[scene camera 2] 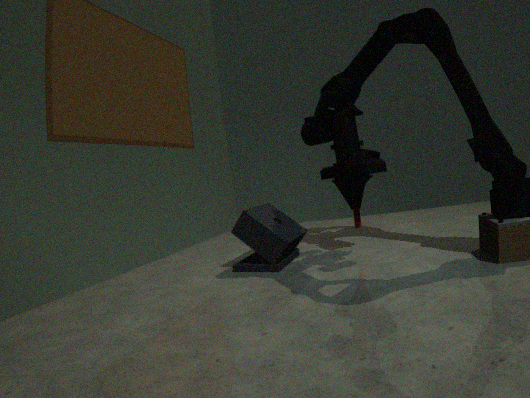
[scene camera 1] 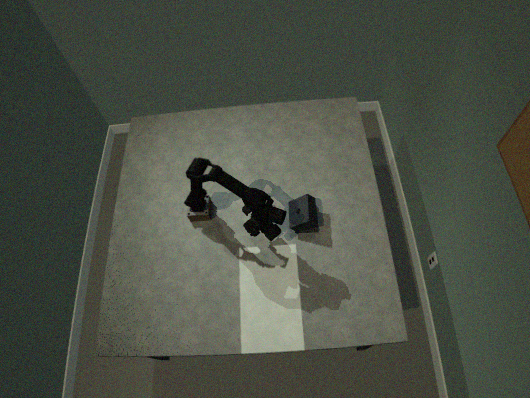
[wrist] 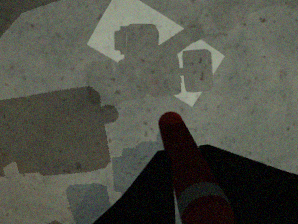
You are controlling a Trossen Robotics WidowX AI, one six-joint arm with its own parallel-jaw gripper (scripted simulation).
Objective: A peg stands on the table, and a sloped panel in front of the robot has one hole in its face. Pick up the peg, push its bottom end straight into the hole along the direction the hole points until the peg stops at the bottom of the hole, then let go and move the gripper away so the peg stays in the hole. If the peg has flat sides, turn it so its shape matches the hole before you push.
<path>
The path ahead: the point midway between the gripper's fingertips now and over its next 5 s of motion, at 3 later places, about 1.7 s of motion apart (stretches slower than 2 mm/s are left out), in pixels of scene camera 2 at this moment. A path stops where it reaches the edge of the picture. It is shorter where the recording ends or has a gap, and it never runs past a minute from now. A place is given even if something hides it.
My gripper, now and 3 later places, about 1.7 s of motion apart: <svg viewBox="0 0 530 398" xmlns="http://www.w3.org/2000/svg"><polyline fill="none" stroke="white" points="355,209 332,187 305,179 290,201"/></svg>
</path>
